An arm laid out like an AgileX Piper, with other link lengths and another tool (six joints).
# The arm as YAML. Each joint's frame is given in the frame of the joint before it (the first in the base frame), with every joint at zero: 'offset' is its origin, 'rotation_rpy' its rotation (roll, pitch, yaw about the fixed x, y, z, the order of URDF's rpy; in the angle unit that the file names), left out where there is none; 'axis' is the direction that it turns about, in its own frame. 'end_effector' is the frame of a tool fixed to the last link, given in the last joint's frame.
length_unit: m
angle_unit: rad
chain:
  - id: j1
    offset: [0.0, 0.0, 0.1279]
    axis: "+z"
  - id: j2
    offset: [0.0, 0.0, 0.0]
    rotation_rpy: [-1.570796, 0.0, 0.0]
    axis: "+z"
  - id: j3
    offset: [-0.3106, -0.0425, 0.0]
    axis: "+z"
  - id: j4
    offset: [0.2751, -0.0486, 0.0]
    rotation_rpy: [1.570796, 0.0, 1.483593]
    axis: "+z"
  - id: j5
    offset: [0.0, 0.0, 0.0]
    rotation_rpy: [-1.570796, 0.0, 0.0]
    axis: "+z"
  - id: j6
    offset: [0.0, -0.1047, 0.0]
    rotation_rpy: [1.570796, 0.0, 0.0]
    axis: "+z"
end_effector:
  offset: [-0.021, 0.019, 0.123]
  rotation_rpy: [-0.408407, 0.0, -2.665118]
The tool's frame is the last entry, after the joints.
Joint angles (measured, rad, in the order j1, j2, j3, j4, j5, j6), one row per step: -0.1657 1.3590 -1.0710 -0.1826 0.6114 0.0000; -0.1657 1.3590 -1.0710 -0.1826 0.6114 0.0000; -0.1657 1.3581 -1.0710 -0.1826 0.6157 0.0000; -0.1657 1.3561 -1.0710 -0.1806 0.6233 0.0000; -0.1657 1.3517 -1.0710 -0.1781 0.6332 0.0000; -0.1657 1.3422 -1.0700 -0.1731 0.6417 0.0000; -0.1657 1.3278 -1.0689 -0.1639 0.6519 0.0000; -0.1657 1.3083 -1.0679 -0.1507 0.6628 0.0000; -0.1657 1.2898 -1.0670 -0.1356 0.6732 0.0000; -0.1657 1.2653 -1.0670 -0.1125 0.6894 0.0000; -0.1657 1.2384 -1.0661 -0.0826 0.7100 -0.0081; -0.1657 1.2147 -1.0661 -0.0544 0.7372 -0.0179; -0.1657 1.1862 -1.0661 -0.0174 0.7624 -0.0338; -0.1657 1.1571 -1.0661 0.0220 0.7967 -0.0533; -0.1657 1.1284 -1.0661 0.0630 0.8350 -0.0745; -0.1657 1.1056 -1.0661 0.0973 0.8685 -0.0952; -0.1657 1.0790 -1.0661 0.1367 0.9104 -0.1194; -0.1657 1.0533 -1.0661 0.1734 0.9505 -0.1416; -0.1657 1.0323 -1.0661 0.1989 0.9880 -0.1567; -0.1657 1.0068 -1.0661 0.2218 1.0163 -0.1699
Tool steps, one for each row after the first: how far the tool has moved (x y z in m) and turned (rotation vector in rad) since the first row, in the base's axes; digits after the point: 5 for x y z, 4 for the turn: 0.00000 0.00000 0.00000 0.0000 0.0000 0.0000; -0.00078 -0.00003 -0.00034 0.0004 0.0033 -0.0008; -0.00217 0.00017 -0.00077 0.0030 0.0084 -0.0025; -0.00422 0.00046 -0.00057 0.0059 0.0134 -0.0047; -0.00684 0.00121 0.00154 0.0105 0.0125 -0.0071; -0.01032 0.00259 0.00533 0.0186 0.0078 -0.0103; -0.01455 0.00462 0.01108 0.0300 -0.0019 -0.0140; -0.01857 0.00694 0.01648 0.0434 -0.0115 -0.0175; -0.02412 0.01049 0.02364 0.0644 -0.0234 -0.0222; -0.03087 0.01539 0.03039 0.0873 -0.0320 -0.0213; -0.03813 0.02035 0.03501 0.1088 -0.0313 -0.0186; -0.04583 0.02707 0.04177 0.1340 -0.0378 -0.0099; -0.05509 0.03485 0.04713 0.1605 -0.0359 0.0028; -0.06499 0.04351 0.05169 0.1882 -0.0301 0.0193; -0.07345 0.05124 0.05486 0.2098 -0.0226 0.0373; -0.08393 0.06072 0.05817 0.2347 -0.0116 0.0610; -0.09424 0.07003 0.06152 0.2579 -0.0018 0.0856; -0.10362 0.07732 0.06337 0.2752 0.0111 0.1050; -0.11263 0.08395 0.06792 0.2882 0.0106 0.1241
